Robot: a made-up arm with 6 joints.
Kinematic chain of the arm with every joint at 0, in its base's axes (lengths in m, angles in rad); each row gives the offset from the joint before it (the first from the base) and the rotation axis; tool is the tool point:
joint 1: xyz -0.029 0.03 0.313 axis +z
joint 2: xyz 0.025 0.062 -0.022 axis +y
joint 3: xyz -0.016 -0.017 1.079 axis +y
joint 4: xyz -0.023 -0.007 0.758 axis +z
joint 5: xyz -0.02 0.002 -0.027 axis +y
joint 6: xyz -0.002 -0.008 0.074 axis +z
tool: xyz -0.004 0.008 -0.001
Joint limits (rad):
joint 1: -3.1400..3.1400
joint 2: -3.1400..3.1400
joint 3: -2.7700..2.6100
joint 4: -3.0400..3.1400
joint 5: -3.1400..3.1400
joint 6: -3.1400..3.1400
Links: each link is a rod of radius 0.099 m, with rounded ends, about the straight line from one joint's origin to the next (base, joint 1, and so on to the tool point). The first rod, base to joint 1, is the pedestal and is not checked.
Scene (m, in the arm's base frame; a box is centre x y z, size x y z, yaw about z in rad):
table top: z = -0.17
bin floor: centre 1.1 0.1 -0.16 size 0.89 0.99 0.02 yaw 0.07
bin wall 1: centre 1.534 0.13 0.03 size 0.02 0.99 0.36 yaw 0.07
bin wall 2: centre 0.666 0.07 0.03 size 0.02 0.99 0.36 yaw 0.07
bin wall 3: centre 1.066 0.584 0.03 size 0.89 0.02 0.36 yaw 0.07
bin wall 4: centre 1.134 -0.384 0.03 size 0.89 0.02 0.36 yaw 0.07
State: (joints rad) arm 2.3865 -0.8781 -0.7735 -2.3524 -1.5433 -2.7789
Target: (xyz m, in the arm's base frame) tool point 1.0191 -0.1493 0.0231
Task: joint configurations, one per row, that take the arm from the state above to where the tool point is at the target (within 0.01 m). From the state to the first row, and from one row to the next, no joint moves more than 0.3 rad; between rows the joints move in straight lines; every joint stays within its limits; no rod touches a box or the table.
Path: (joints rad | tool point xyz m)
1: 2.5605 -0.8291 -1.0648 -2.3315 -1.5553 -2.7812 | 1.1542 -0.8830 0.8048
2: 2.7345 -0.7800 -1.3560 -2.3107 -1.5672 -2.7834 | 1.1956 -0.6231 0.6787
3: 2.9085 -0.7310 -1.6473 -2.2898 -1.5792 -2.7857 | 1.1472 -0.3684 0.5728
4: 3.0825 -0.6820 -1.9385 -2.2690 -1.5911 -2.7880 | 1.0191 -0.1493 0.4957
5: 3.0824 -0.8982 -1.9293 -2.2699 -1.5755 -2.7866 | 1.0445 -0.1508 0.2600
6: 3.0823 -1.1143 -1.9200 -2.2708 -1.5598 -2.7852 | 1.0191 -0.1493 0.0231

